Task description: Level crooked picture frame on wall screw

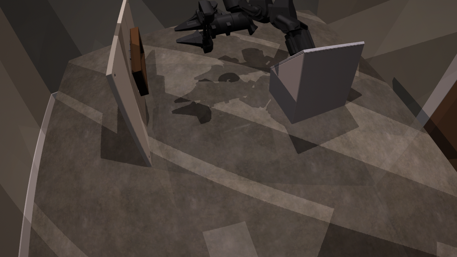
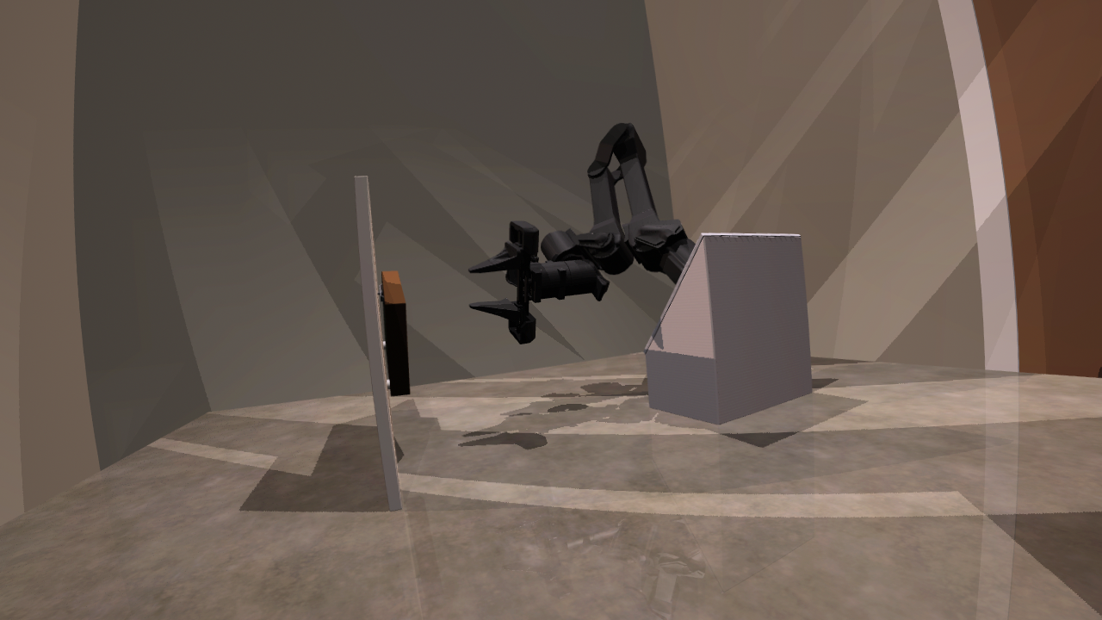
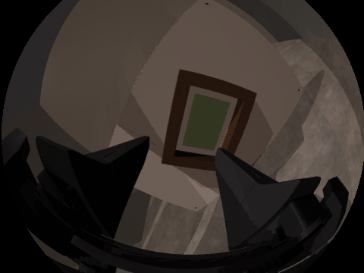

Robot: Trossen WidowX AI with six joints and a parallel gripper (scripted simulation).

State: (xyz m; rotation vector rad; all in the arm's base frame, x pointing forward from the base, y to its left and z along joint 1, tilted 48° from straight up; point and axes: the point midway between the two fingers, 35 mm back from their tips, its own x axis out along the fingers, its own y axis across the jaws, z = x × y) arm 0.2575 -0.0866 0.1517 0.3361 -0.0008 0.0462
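The brown wooden picture frame is 120 mm ahead of my gripper tip and 50 mm below it. Also, from my gripper tip: wall panel 130 mm ahead, 60 mm below, 10 mm to the left.
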